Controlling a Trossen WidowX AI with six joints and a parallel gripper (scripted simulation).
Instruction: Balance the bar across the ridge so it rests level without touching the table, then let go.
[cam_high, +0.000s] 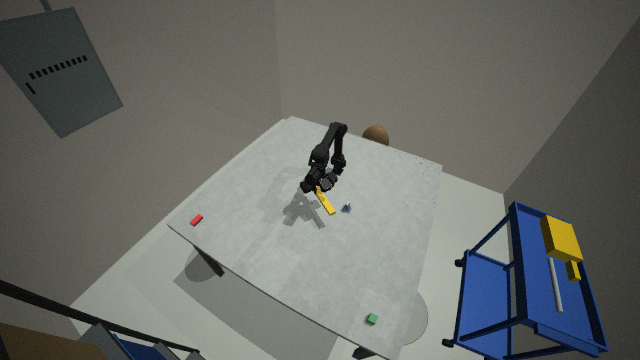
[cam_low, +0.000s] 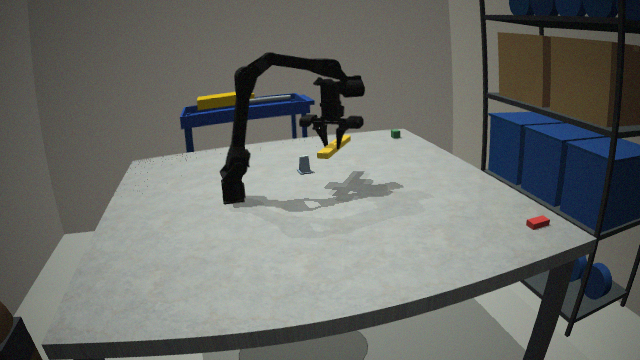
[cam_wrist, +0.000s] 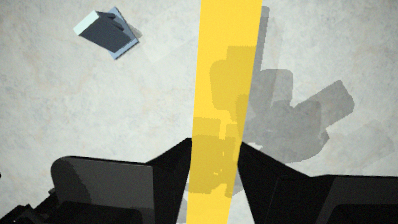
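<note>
Now: gripper tip 2 cm short of the yellow bar and 2 cm to the right of it. Also, from my gripper tip: red block 42 cm ahead, 53 cm to the right, 10 cm below; then green block 42 cm ahead, 47 cm to the left, 10 cm below.
</note>
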